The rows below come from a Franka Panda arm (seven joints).
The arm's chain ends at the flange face. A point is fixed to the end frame.
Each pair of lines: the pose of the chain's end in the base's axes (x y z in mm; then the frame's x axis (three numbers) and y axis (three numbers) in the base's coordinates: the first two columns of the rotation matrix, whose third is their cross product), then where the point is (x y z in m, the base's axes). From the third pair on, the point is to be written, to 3 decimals.
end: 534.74, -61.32, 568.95, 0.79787, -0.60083, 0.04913, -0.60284, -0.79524, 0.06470
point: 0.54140 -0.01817 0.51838
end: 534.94, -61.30, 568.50, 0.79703, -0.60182, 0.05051, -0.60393, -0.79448, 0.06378
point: 0.54173 -0.01816 0.51794
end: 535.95, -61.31, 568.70, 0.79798, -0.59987, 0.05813, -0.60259, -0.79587, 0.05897
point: 0.543 -0.018 0.518
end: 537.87, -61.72, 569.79, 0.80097, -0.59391, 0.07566, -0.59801, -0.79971, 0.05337
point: 0.546 -0.019 0.519
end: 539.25, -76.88, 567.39, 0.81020, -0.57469, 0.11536, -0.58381, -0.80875, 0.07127
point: 0.547 -0.036 0.515
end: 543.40, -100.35, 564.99, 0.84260, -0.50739, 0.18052, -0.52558, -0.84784, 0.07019
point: 0.551 -0.061 0.512
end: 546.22, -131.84, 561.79, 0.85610, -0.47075, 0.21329, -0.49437, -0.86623, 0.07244
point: 0.554 -0.093 0.508
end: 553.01, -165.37, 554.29, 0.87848, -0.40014, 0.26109, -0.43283, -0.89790, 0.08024
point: 0.560 -0.127 0.500
